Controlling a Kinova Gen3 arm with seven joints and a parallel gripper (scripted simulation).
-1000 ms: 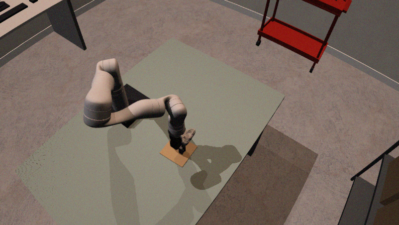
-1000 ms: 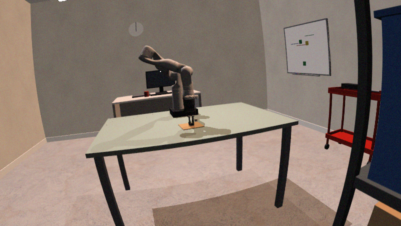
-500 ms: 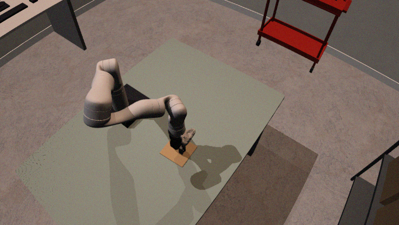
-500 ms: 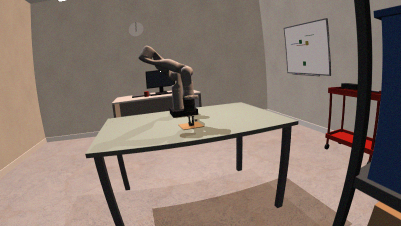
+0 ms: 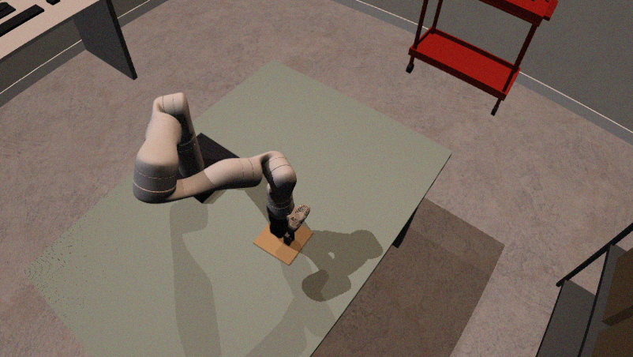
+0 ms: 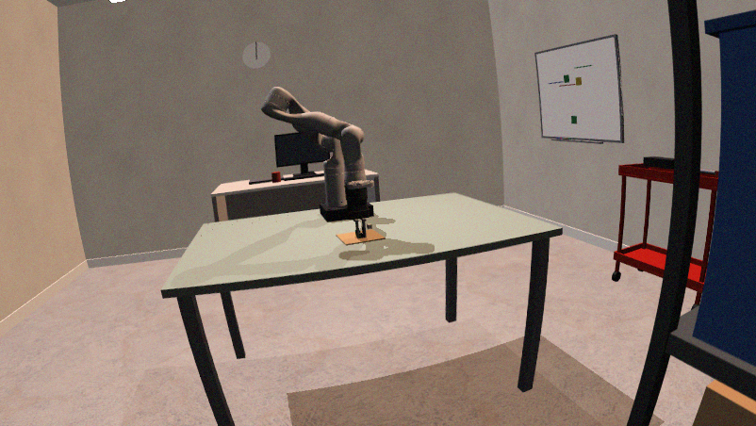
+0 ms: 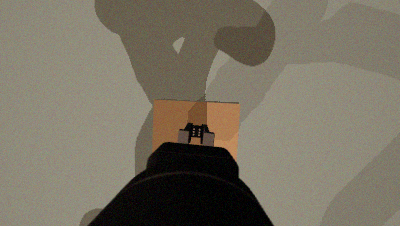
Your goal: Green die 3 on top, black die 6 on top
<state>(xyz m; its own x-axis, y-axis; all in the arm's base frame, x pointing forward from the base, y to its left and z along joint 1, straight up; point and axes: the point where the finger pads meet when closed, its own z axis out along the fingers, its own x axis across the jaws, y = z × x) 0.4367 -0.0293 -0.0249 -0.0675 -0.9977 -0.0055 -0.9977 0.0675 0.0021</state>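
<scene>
Right now my hand is 10 mm above the black die. Also, from my hand: green die 50 mm behind, 10 mm below; then white die 130 mm behind, 70 mm to the left, 20 mm below; then orange mat 20 mm below, 20 mm behind.
</scene>
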